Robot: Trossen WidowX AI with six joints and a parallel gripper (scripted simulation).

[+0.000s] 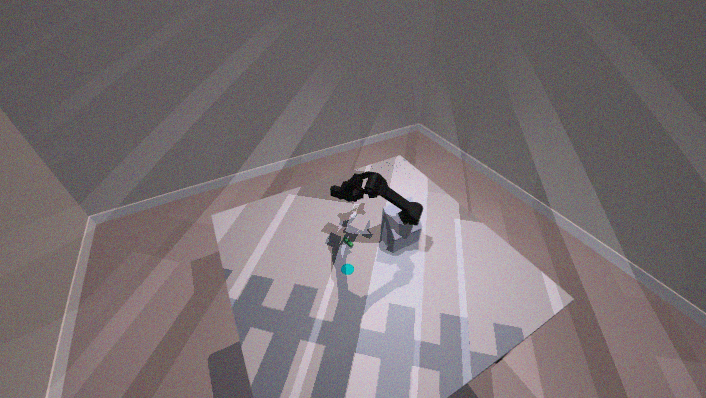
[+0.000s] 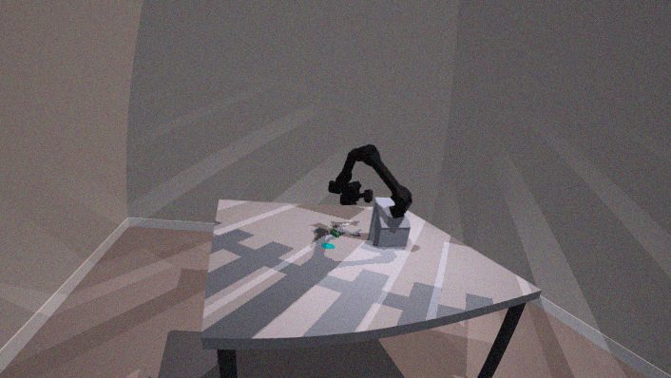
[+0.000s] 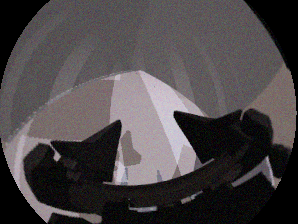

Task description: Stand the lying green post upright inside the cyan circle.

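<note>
Right now the green post is 240 mm ahead of my gripper tip, 160 mm to the left of it and 110 mm below it. From my gripper tip the other things lie so: cyan circle: 330 mm ahead, 280 mm to the left, 120 mm below.
</note>
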